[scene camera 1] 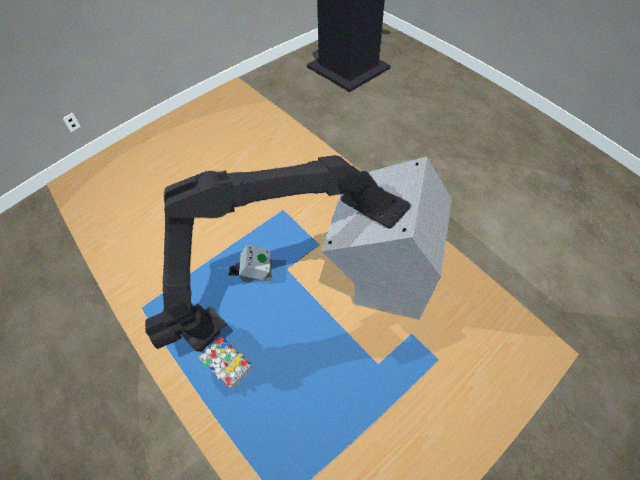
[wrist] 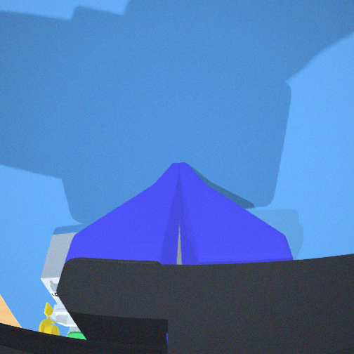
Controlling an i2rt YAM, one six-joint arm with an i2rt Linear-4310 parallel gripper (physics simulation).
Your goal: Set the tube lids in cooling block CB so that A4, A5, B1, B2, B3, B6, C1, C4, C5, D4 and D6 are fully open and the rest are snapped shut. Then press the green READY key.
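Places are measured from the arm's base along level axes (x back, y right, z up), in centimetres.
Pixels of known places: gripper, fingertip midpoint: (scene camera 1: 214,336); arm's base at its link origin: (scene camera 1: 374,203).
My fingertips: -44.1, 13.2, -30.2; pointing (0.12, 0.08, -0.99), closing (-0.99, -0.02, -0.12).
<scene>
Ahead of a thing's pixels: the offset from my fingertips to its top centre, as dx, dy, dz. "*": to the spot under its first point. Level surfaces: height alone.
The cooling block {-2.2, -8.6, +3.0} (scene camera 1: 238,376) (wrist: 56,255) stands on the blue mat, full of tubes with red, yellow, green, blue and white lids; in the wrist view a corner of it shows at the lower left, with a yellow lid (wrist: 48,326) and a green one (wrist: 76,335). Single lid states are too small to tell in the scene view. My gripper (wrist: 179,174) is shut with its blue fingertips together, nothing between them. The gripper body hangs at the block's upper-left edge in the scene view, and its fingers are hidden there. The green READY key (scene camera 1: 262,257) is on a small grey box.
The small grey box {* +19.4, +5.1, +6.5} (scene camera 1: 254,269) stands on the blue mat {dz -0.1} (scene camera 1: 310,413) behind the block. A large grey housing (scene camera 1: 387,273) rises at the right beside the arm's base. The wooden table top {dz -0.3} (scene camera 1: 170,149) surrounds the mat. A dark pillar (scene camera 1: 349,36) stands on the floor behind.
</scene>
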